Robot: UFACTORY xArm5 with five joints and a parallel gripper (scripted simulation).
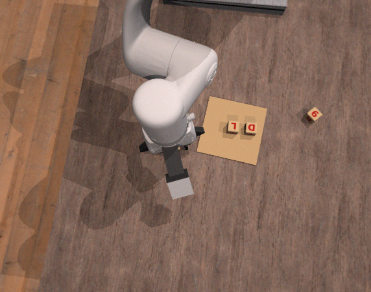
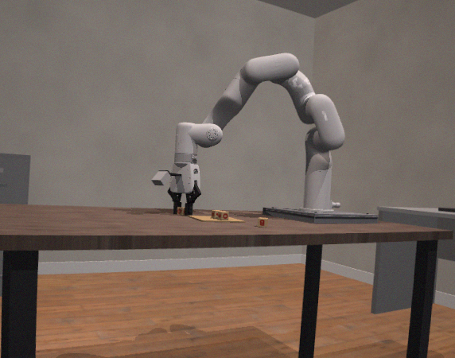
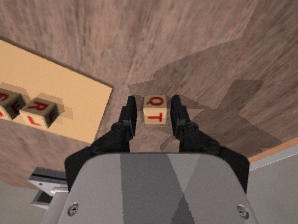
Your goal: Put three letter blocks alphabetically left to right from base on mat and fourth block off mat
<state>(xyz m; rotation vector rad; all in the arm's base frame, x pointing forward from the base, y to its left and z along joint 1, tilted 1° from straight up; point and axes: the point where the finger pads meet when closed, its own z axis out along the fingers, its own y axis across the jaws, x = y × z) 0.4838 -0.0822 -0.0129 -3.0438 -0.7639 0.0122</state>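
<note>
Right now the tan mat is 120 mm to the left of my hand, 70 mm behind it and 20 mm below it.
</note>
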